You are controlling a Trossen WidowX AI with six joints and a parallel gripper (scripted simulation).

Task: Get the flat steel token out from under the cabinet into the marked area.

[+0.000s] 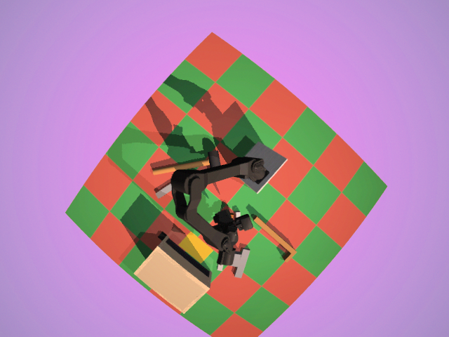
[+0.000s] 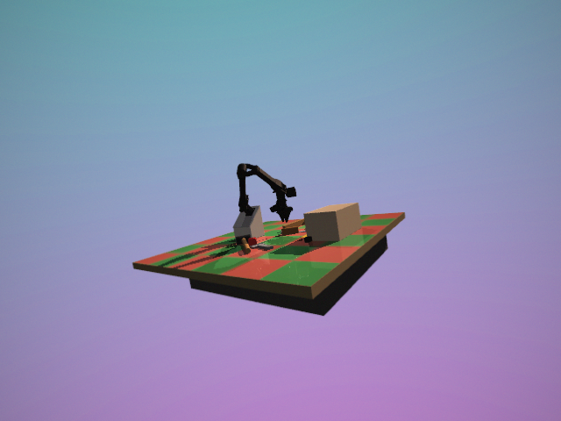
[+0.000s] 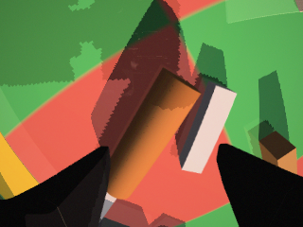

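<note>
Now: the pale bar 70 mm below my gripper tip, 40 mm to the left of it and 30 mm behind it. Also, from my gripper tip: grey block (150 mm to the left, 130 mm ahead, 60 mm below); then grey bar (210 mm to the left, 120 mm ahead, 70 mm below); then red cube (270 mm to the right, 60 mm below, 40 mm behind).
</note>
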